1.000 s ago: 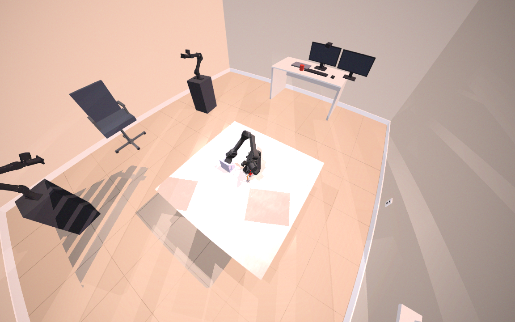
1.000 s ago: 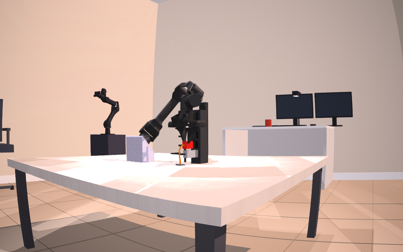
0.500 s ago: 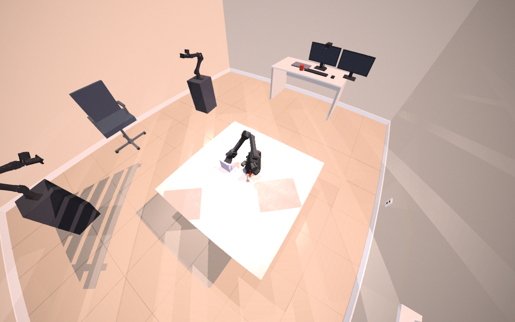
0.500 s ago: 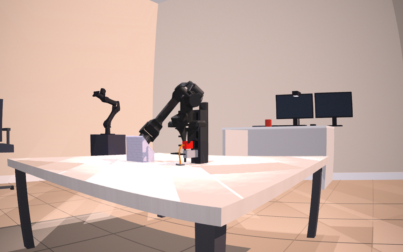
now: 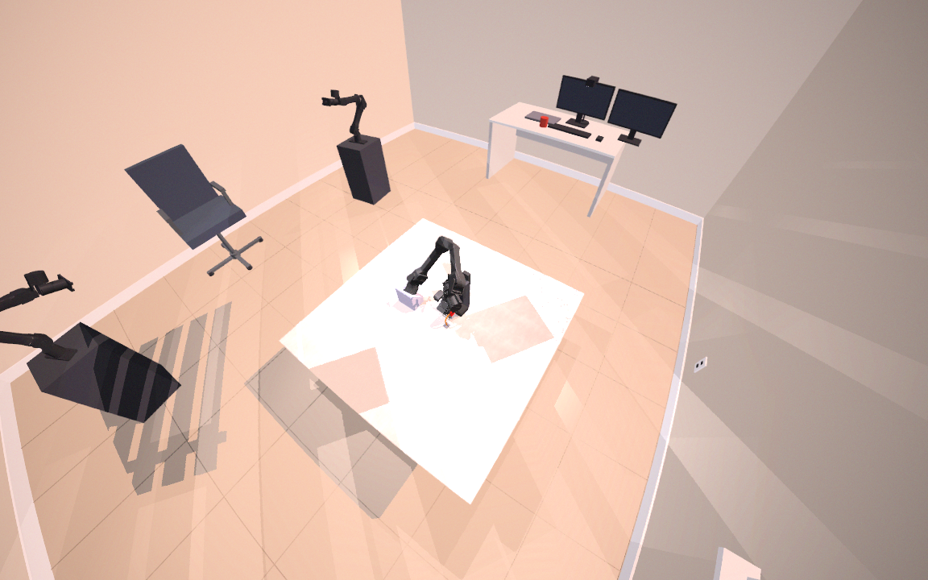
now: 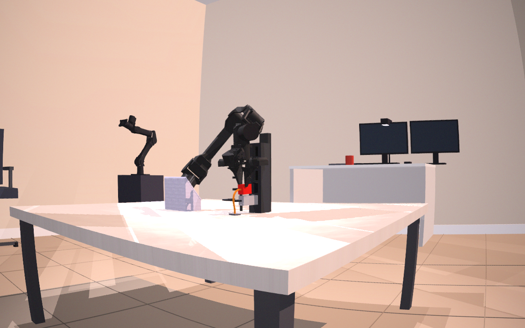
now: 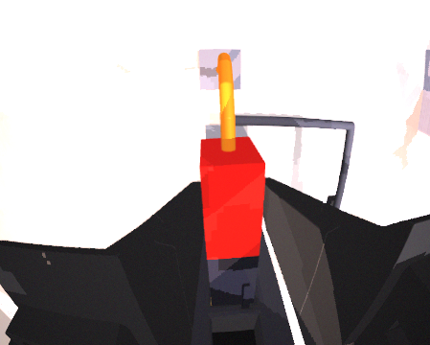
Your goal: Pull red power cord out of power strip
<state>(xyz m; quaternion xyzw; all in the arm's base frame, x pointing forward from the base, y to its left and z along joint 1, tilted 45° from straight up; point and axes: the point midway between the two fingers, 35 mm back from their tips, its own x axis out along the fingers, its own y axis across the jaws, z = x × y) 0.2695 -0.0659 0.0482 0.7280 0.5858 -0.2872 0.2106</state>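
Now: gripper tip 3 cm to the right of the red plug.
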